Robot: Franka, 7 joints.
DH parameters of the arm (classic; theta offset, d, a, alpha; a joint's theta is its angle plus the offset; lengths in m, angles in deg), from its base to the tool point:
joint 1: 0 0.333 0 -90
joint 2: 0 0 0 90
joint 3: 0 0.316 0.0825 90
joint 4: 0 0 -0.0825 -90
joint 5: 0 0.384 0 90
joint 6: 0 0 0.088 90
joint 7: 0 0.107 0 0
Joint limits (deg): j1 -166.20..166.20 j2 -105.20..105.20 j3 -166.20..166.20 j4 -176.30..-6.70 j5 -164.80..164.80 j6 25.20..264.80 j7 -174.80..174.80
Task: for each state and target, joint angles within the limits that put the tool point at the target. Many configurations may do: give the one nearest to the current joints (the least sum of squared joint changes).
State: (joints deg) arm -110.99 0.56 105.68 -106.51 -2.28 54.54 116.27
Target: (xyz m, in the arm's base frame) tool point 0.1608 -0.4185 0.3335
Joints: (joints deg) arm -131.23 24.54 68.36 -116.25 -12.98 65.94 116.27
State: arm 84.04 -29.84 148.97 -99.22 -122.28 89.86 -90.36
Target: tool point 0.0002 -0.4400 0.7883
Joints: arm 122.34 19.04 166.20 -110.20 -122.51 71.44 -90.36
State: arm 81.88 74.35 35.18 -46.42 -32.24 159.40 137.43
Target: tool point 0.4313 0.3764 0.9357
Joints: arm 38.84 45.35 38.02 -6.70 -27.33 173.32 137.43
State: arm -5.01 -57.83 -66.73 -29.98 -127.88 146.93 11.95
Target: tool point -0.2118 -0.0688 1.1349
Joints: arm -12.13 -24.58 -52.84 -16.31 -125.61 171.99 11.95
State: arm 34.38 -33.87 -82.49 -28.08 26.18 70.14 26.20
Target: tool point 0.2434 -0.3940 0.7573
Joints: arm 45.53 -28.58 -82.87 -66.93 20.80 52.90 26.20
